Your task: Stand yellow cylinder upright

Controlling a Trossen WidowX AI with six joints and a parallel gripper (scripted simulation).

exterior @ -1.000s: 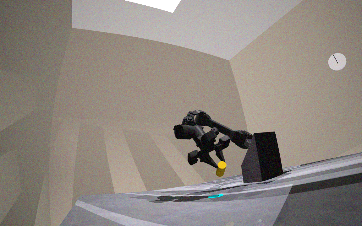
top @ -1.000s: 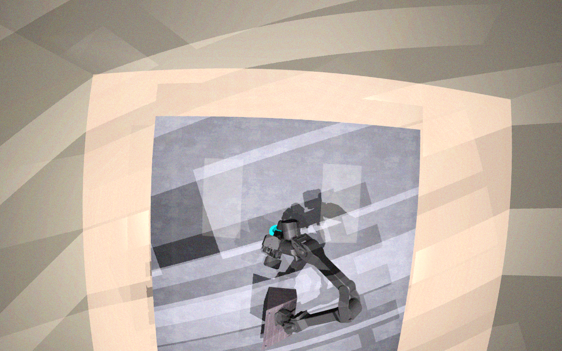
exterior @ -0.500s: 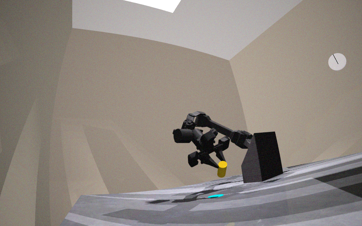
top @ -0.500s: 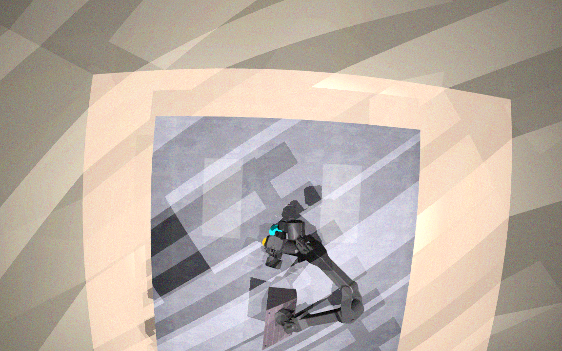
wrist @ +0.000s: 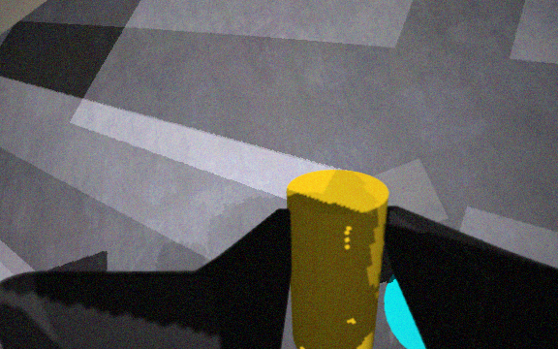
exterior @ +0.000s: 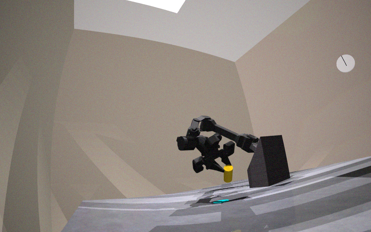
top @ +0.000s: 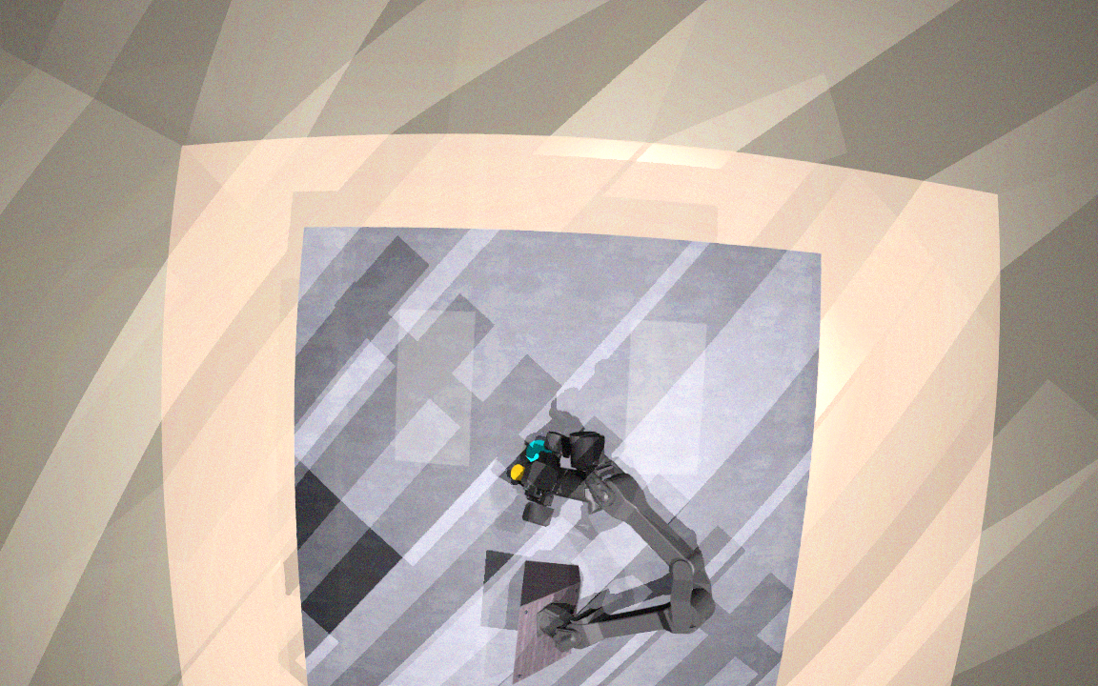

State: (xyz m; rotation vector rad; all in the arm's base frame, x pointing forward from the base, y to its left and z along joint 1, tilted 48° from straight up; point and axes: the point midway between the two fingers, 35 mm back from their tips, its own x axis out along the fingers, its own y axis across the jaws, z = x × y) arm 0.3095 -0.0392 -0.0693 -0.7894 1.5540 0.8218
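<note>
My gripper tip is now 2 cm short of the cyan circle, 4 cm to the left of it and 12 cm above it. The rest, counted from my gripper tip: yellow tall cylinder: 1 cm behind, 1 cm to the right, 2 cm below.
</note>
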